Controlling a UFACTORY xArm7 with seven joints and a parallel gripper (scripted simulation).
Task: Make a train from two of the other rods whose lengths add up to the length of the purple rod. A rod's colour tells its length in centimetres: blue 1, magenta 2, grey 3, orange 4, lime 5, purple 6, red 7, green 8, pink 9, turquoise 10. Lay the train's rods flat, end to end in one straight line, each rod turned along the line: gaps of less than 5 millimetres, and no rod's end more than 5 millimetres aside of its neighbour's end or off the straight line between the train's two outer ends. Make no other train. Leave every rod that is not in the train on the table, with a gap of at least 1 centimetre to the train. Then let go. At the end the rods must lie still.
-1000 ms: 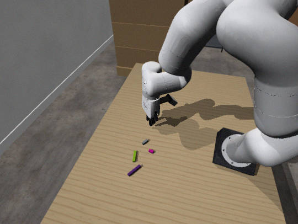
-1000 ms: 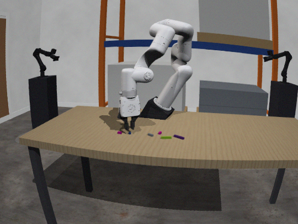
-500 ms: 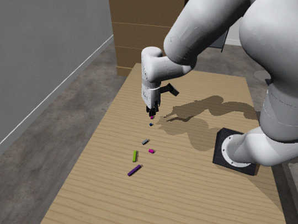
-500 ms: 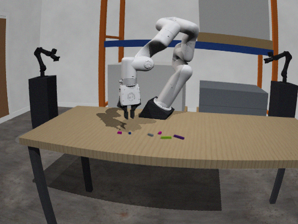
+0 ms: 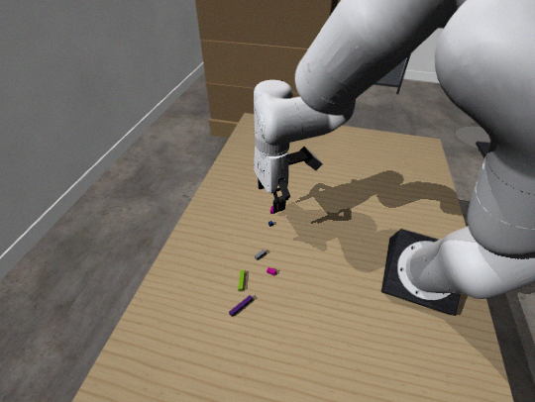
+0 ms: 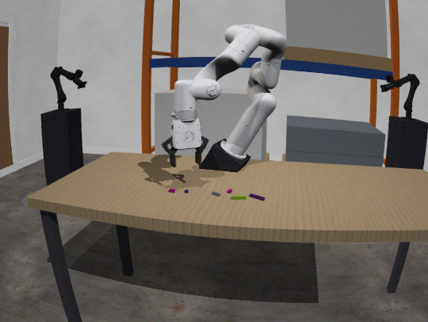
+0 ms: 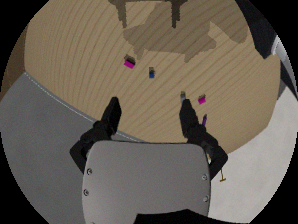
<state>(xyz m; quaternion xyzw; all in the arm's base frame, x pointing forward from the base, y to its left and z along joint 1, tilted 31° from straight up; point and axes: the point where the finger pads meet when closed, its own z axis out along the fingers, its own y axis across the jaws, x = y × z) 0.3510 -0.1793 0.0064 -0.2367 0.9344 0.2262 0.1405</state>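
My hand is 19 cm to the right of the lime rod, 11 cm above it and 5 cm short of it. From my hand the other things lie so: grey rod (11 cm to the left, 11 cm below, 1 cm ahead); then blue rod (11 cm below); then purple rod (25 cm to the left, 11 cm below, 4 cm ahead).
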